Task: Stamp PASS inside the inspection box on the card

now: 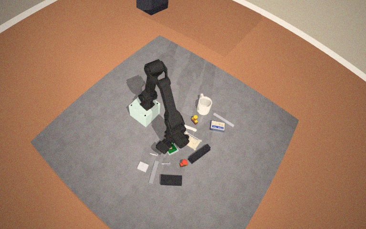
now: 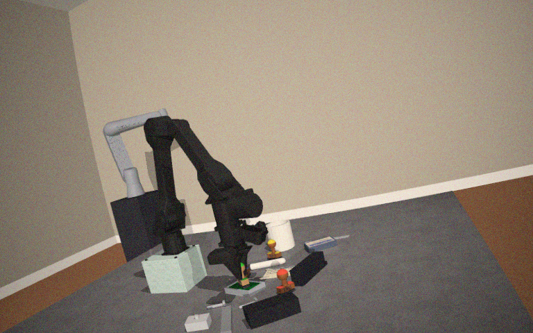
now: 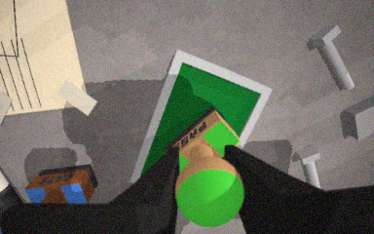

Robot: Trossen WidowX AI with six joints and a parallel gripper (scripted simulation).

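Right now the ink pad is 3 cm below my gripper tip. The rest, counted from my gripper tip: green-knobbed stamp: right at my gripper tip; then red-knobbed stamp: 13 cm ahead, 2 cm to the right, 2 cm below; then blue-knobbed stamp: 9 cm to the left, 5 cm behind, 2 cm below.
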